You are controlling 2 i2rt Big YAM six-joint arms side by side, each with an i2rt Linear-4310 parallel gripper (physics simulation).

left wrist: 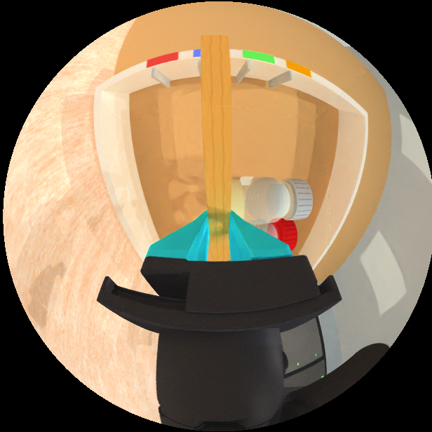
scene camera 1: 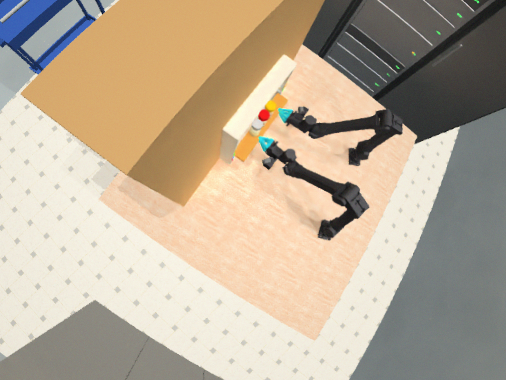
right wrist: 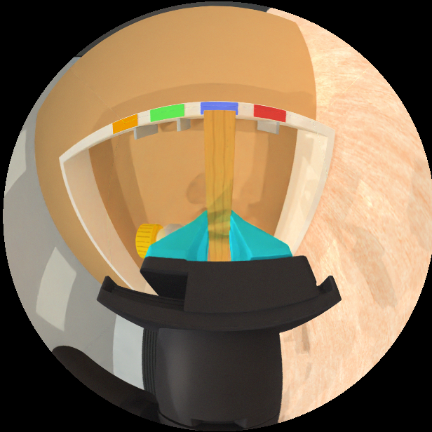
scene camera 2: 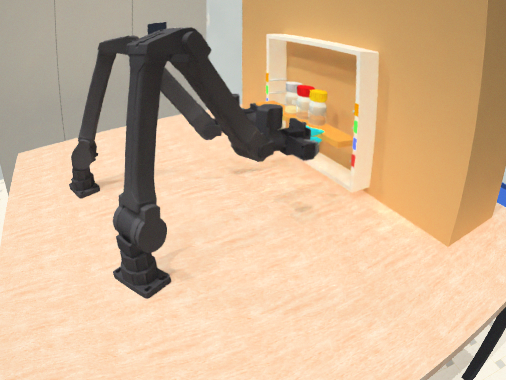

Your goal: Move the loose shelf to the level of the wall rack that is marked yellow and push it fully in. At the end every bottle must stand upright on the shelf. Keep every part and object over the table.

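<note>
The orange wooden shelf [scene camera 1: 245,149] [scene camera 2: 337,136] [left wrist: 216,120] [right wrist: 219,145] is level at the rack's front opening, its ends near the blue marks. My left gripper [scene camera 1: 265,143] [left wrist: 218,215] and right gripper [scene camera 1: 285,115] [scene camera 2: 315,134] [right wrist: 219,235] are shut on its front edge. Upright on it stand the grey-white-capped bottle [scene camera 1: 257,125] [scene camera 2: 293,95] [left wrist: 300,199], red-capped bottle [scene camera 1: 264,115] [scene camera 2: 305,97] [left wrist: 287,234] and yellow-capped bottle [scene camera 1: 270,106] [scene camera 2: 318,106] [right wrist: 148,241]. The white rack [scene camera 1: 259,95] [scene camera 2: 367,120] has its orange-yellow mark [scene camera 2: 356,109] [left wrist: 298,68] [right wrist: 125,123] above green.
A large tan block [scene camera 1: 150,90] [scene camera 2: 425,125] stands behind the rack. Small grey ledges [left wrist: 161,77] [right wrist: 268,127] line the rack's inner sides. The rack's red mark [scene camera 2: 353,160] [left wrist: 162,60] [right wrist: 270,113] is lowest. The wooden table [scene camera 1: 240,225] [scene camera 2: 280,280] lies below the arms.
</note>
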